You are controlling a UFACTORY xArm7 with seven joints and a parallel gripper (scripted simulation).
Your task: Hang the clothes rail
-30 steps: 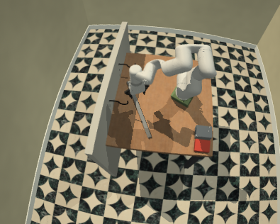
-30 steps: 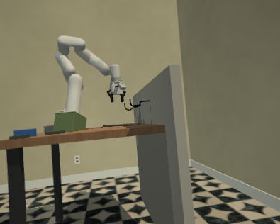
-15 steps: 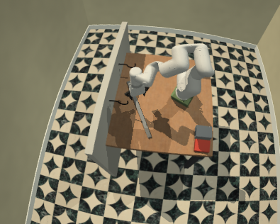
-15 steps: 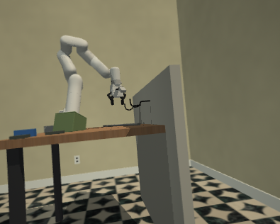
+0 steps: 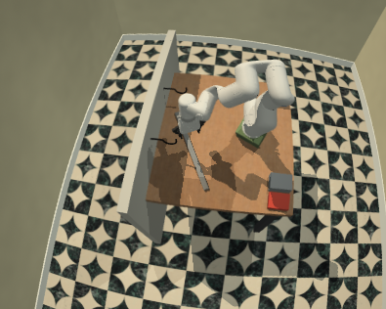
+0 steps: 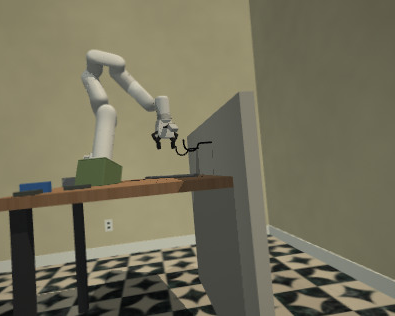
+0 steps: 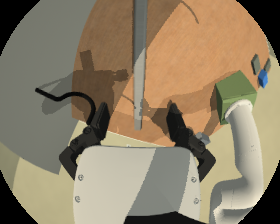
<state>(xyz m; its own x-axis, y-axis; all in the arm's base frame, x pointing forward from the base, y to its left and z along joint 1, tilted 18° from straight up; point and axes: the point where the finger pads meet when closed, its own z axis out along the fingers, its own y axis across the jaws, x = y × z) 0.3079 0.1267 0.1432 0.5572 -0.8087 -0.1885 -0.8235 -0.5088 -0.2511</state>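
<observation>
My gripper is now 160 mm above the clothes rail. The rest, counted from my hand: grey wall panel 410 mm below, 230 mm ahead, 90 mm to the right; grey box 530 mm behind, 150 mm below, 90 mm to the left; red block 540 mm behind, 190 mm to the left, 160 mm below.
</observation>
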